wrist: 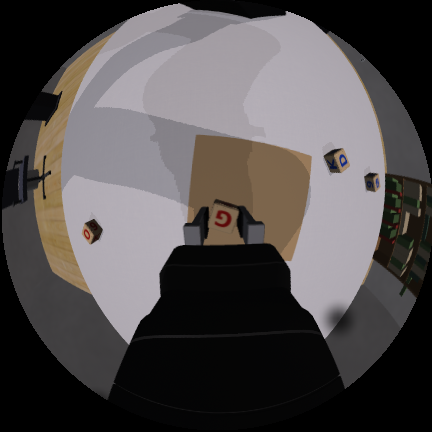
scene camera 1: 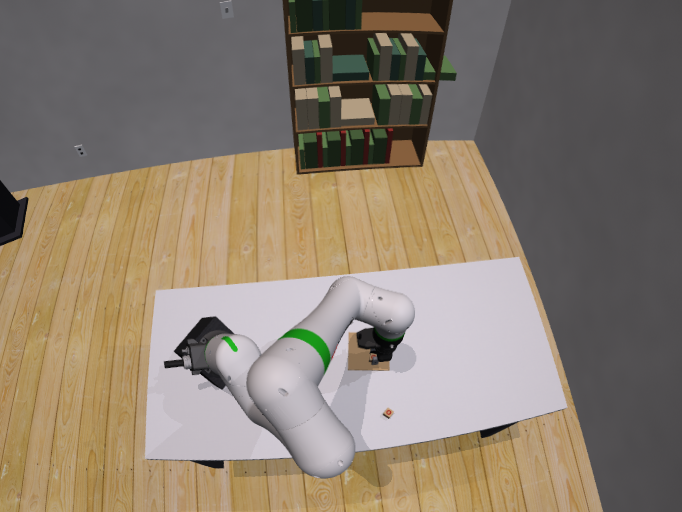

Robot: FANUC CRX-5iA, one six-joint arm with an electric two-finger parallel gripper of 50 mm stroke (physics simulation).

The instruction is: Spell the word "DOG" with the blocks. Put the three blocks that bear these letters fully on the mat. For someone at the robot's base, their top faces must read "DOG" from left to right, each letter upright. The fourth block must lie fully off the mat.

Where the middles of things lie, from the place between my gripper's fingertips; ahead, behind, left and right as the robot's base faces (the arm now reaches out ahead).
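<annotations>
You'd find the G block (wrist: pixel 223 215) with my hand 10 mm below it. There's a brown mat (scene camera 1: pixel 358 358) too, and that's 30 mm to the left of my hand and 10 mm below it.
</annotations>
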